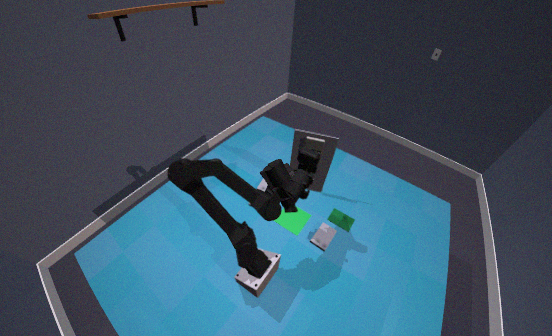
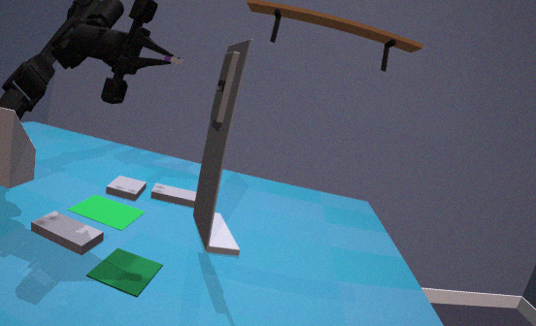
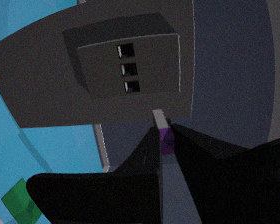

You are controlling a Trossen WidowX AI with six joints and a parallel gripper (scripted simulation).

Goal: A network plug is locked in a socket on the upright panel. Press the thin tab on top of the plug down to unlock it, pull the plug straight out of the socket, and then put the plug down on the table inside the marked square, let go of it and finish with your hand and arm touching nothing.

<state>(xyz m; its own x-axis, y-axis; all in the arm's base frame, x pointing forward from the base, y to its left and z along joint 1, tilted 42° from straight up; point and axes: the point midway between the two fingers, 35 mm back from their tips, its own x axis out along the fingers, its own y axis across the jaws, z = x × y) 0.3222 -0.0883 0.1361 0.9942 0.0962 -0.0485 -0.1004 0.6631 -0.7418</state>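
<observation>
Now: gripper tip 8 cm past the bright green marked square and 28 cm above it. The rest, counted from my gripper tip: network plug: right at my gripper tip; grey panel: 10 cm ahead, 4 cm to the left, 13 cm below.
</observation>
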